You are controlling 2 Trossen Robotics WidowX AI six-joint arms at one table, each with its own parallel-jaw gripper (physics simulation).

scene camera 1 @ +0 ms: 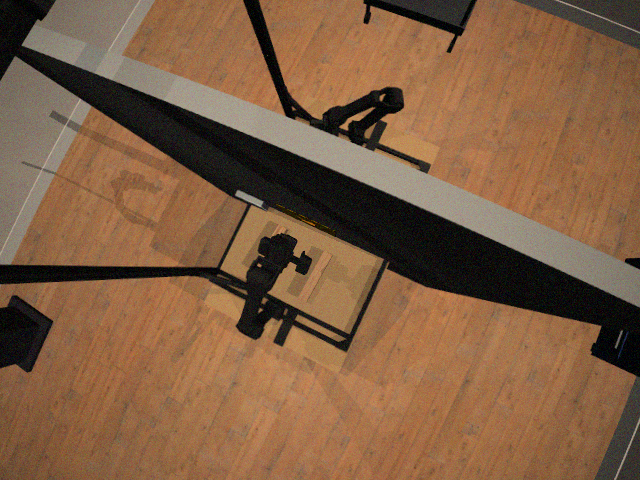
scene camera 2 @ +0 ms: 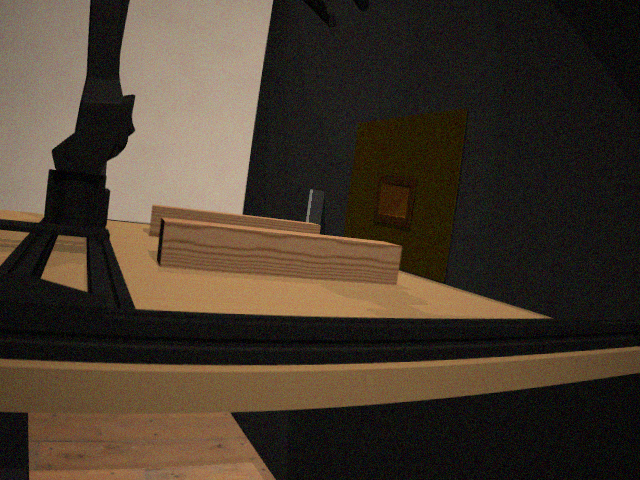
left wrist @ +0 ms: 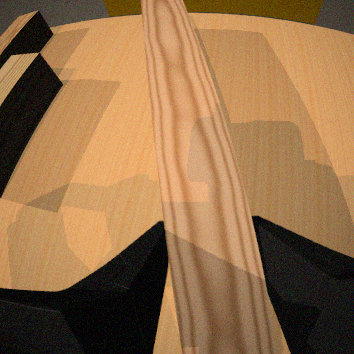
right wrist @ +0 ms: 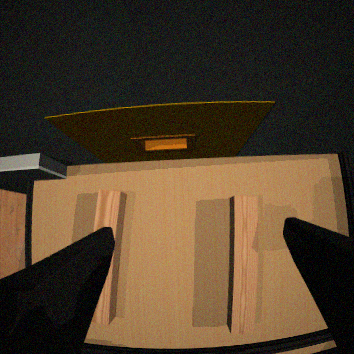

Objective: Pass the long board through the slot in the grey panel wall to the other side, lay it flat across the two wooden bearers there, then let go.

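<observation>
The long board (left wrist: 175, 100) runs up the left wrist view toward the yellow plate; its far end is out of frame. My left gripper (left wrist: 208, 227) is shut on it, one finger against each side. My right gripper (right wrist: 199, 232) (scene camera 2: 346, 15) is open and empty, above the far-side table. Two wooden bearers lie parallel there: the right one (right wrist: 246, 265) (scene camera 2: 279, 253) (scene camera 1: 316, 276) and the left one (right wrist: 105, 210) (scene camera 2: 232, 217). The slot's rim (right wrist: 162, 136) (scene camera 2: 376, 201) frames an orange-lit opening in the yellow plate (right wrist: 165, 120) (scene camera 2: 434, 155) (left wrist: 215, 7). No board shows sticking out of it.
The panel wall (scene camera 1: 361, 201) (scene camera 2: 310, 118) (right wrist: 175, 55) stands between the two arms' tables. Two dark-sided wooden blocks (left wrist: 25, 110) (left wrist: 30, 30) lie left of the board. A pale bracket (scene camera 1: 250, 198) (scene camera 2: 315, 206) (right wrist: 20, 162) sits at the wall beside the right arm's table (right wrist: 165, 225).
</observation>
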